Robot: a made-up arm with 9 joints. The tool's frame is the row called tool. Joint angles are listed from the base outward. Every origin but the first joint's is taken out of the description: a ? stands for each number. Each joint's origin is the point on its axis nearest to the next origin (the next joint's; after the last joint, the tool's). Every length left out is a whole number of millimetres.
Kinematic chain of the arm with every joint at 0, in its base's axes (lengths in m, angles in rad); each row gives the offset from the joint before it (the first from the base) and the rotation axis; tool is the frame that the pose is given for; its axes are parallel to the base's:
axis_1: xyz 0 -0.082 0.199 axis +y
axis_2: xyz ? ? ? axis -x
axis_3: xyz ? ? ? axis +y
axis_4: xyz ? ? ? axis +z
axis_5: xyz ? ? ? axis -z
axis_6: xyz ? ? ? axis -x
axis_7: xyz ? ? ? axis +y
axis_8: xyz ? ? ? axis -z
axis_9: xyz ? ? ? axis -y
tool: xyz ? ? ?
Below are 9 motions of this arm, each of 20 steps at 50 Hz.
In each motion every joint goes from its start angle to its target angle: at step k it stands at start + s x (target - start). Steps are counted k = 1, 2, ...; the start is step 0. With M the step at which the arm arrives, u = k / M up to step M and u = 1 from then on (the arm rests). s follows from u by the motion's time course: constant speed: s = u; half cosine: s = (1 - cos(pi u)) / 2; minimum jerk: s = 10 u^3 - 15 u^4 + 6 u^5.
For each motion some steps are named. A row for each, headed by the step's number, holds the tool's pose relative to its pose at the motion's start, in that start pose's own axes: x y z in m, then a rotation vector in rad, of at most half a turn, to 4 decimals.
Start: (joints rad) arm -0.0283 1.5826 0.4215 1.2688 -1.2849 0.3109 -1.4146 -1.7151 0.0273
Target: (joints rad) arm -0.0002 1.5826 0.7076 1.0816 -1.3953 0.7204 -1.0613 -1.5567 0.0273
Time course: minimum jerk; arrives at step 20
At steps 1, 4, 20:
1: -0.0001 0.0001 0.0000 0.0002 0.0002 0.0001
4: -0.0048 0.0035 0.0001 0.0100 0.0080 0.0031
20: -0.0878 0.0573 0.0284 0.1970 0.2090 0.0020

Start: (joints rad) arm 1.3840 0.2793 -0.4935 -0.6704 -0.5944 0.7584 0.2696 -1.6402 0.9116
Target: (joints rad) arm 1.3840 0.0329 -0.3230 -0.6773 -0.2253 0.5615 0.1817 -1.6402 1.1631
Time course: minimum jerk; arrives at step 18
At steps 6, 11, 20:
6: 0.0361 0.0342 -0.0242 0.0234 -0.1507 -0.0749
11: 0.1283 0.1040 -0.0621 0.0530 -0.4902 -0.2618
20: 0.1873 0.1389 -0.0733 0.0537 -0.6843 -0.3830

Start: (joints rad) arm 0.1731 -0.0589 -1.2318 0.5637 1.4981 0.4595 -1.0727 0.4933 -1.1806
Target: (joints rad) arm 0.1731 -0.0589 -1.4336 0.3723 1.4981 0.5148 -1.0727 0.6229 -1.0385
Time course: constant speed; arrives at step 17
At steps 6, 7, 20:
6: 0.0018 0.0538 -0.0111 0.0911 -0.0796 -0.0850
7: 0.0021 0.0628 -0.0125 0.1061 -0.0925 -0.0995
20: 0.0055 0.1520 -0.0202 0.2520 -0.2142 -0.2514

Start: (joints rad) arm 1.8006 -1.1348 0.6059 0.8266 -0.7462 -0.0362 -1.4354 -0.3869 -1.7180
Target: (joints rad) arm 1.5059 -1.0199 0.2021 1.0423 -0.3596 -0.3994 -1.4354 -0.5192 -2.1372
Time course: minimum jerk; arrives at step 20
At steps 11, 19, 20:
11: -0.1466 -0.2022 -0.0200 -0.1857 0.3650 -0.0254
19: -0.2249 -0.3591 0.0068 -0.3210 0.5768 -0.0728
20: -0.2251 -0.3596 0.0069 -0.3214 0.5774 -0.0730

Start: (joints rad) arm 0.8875 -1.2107 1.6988 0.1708 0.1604 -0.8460 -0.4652 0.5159 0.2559
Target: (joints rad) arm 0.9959 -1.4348 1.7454 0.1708 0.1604 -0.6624 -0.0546 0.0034 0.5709
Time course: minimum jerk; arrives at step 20
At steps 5, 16, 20:
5: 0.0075 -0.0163 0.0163 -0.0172 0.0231 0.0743
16: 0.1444 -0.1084 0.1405 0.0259 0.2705 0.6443
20: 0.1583 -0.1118 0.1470 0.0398 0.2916 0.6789

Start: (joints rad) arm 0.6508 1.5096 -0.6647 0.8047 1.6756 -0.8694 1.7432 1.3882 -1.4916
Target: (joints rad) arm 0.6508 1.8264 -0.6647 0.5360 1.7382 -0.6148 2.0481 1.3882 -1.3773
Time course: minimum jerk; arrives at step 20
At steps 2, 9, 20:
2: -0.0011 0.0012 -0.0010 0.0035 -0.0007 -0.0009
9: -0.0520 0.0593 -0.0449 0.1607 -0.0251 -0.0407
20: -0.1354 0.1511 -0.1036 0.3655 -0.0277 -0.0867

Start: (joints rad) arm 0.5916 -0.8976 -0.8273 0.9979 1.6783 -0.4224 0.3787 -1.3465 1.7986
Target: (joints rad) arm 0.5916 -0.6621 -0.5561 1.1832 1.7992 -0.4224 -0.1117 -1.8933 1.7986
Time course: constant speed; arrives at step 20
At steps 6, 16, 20:
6: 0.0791 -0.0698 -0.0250 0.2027 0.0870 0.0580
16: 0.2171 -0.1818 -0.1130 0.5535 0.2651 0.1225
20: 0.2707 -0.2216 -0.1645 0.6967 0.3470 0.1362

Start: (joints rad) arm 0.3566 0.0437 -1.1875 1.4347 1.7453 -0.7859 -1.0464 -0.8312 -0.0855
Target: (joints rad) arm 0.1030 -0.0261 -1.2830 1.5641 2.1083 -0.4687 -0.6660 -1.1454 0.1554
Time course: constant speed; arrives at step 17
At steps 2, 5, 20:
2: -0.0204 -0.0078 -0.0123 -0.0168 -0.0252 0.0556
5: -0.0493 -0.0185 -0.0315 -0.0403 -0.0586 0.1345
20: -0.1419 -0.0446 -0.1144 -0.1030 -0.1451 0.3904

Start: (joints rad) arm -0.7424 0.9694 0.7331 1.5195 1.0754 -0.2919 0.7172 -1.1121 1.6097
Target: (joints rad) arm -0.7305 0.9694 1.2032 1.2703 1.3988 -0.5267 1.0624 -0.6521 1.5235
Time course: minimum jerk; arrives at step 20
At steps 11, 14, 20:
11: 0.0651 0.1899 -0.1322 -0.3995 -0.1291 -0.5286
14: 0.1281 0.2420 -0.1936 -0.5474 -0.1469 -0.7551
20: 0.1776 0.2653 -0.2346 -0.6401 -0.1491 -0.9077

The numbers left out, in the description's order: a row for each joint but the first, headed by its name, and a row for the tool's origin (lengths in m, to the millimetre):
axis_2: 0.113 0 -0.107
axis_3: 0 -0.497 -0.192
axis_4: 0.022 0 -0.014
axis_5: -0.113 0.138 0
axis_6: -0.191 -0.12 0
axis_7: 0 0.036 -0.089
axis_8: -0.13 0 -0.158
axis_9: -0.318 0.014 0
tool: 0.187 0 -0.066

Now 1 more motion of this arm.
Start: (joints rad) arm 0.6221 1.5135 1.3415 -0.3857 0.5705 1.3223 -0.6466 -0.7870 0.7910
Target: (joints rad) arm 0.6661 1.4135 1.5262 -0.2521 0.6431 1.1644 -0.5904 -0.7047 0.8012
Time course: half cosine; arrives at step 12
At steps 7, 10, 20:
7: -0.0291 -0.0408 -0.0061 0.0144 -0.0726 0.0150
10: -0.0412 -0.0635 -0.0083 0.0260 -0.1043 0.0223
20: -0.0437 -0.0688 -0.0087 0.0289 -0.1109 0.0239

